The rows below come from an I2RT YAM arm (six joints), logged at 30 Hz.
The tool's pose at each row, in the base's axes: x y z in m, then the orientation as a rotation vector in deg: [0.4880 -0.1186 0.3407 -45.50 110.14 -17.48]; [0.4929 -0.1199 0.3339 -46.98 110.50 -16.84]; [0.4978 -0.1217 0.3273 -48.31 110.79 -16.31]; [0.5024 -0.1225 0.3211 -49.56 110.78 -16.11]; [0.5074 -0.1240 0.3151 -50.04 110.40 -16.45]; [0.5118 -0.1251 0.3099 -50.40 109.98 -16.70]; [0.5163 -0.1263 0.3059 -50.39 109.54 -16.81]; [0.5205 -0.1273 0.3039 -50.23 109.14 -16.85]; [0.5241 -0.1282 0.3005 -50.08 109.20 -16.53]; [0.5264 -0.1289 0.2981 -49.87 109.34 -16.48]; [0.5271 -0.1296 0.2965 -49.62 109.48 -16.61]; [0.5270 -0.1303 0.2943 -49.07 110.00 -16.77]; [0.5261 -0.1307 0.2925 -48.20 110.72 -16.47]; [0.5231 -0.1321 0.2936 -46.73 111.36 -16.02]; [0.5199 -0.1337 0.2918 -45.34 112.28 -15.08]
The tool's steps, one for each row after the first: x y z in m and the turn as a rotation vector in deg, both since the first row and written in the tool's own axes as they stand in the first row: [0.0042 0.0007 0.0073 -1.24 0.26 -0.68]; [0.0086 0.0008 0.0145 -2.32 0.48 -1.31]; [0.0122 0.0017 0.0214 -3.06 0.55 -2.08]; [0.0159 0.0017 0.0284 -2.97 0.38 -2.63]; [0.0190 0.0019 0.0345 -2.87 0.13 -3.06]; [0.0213 0.0013 0.0402 -2.66 -0.23 -3.19]; [0.0221 -0.0001 0.0447 -2.44 -0.60 -3.18]; [0.0240 -0.0004 0.0493 -2.58 -0.67 -2.93]; [0.0255 -0.0005 0.0524 -2.55 -0.59 -2.74]; [0.0269 -0.0005 0.0537 -2.39 -0.45 -2.59]; [0.0289 0.0002 0.0545 -2.17 0.01 -2.18]; [0.0307 0.0012 0.0546 -2.14 0.46 -1.32]; [0.0317 0.0007 0.0512 -1.89 0.72 0.00]; [0.0350 0.0017 0.0491 -2.07 1.10 1.52]
